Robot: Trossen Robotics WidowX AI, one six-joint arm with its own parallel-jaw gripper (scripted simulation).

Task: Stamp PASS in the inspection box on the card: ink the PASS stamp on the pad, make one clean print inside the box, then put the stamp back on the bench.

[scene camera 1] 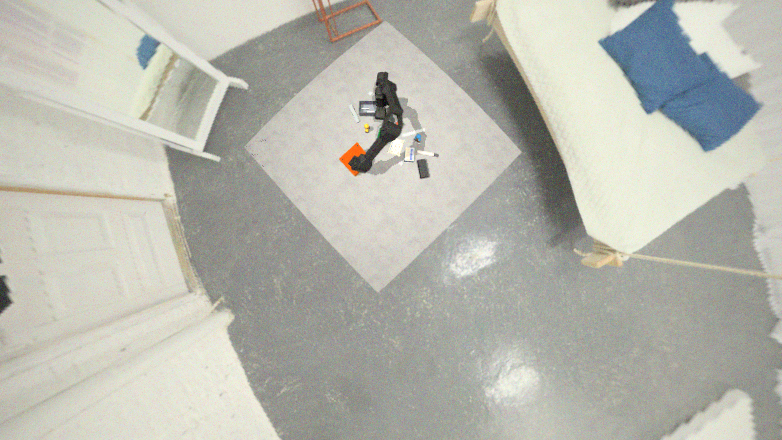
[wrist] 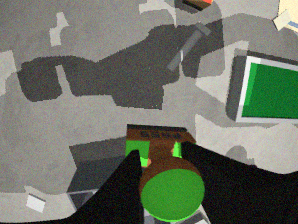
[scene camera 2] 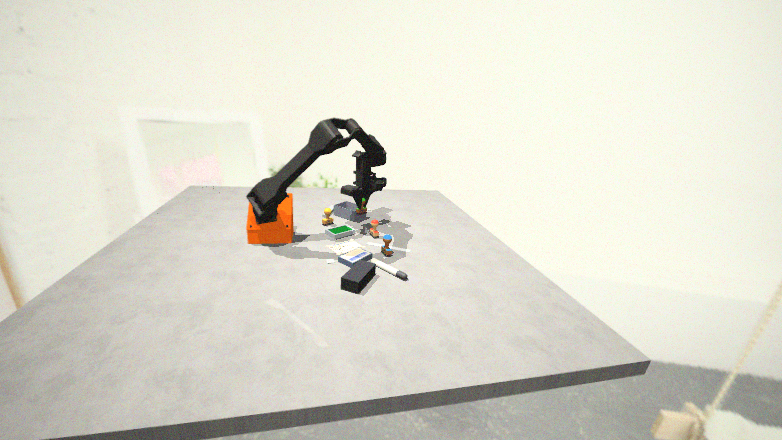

Labels:
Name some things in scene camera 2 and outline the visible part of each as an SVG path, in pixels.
The gripper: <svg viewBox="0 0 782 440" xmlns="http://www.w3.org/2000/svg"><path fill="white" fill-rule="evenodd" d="M371 169L356 169L353 171L353 174L356 174L353 184L356 186L348 184L341 187L341 194L352 196L358 209L362 207L362 198L366 200L363 205L366 208L370 195L376 191L382 191L383 187L386 187L387 184L385 177L377 178L376 173L373 173Z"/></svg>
A black block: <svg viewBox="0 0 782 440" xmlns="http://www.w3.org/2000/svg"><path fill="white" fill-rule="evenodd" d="M376 264L359 260L341 277L341 290L359 294L374 277Z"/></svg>

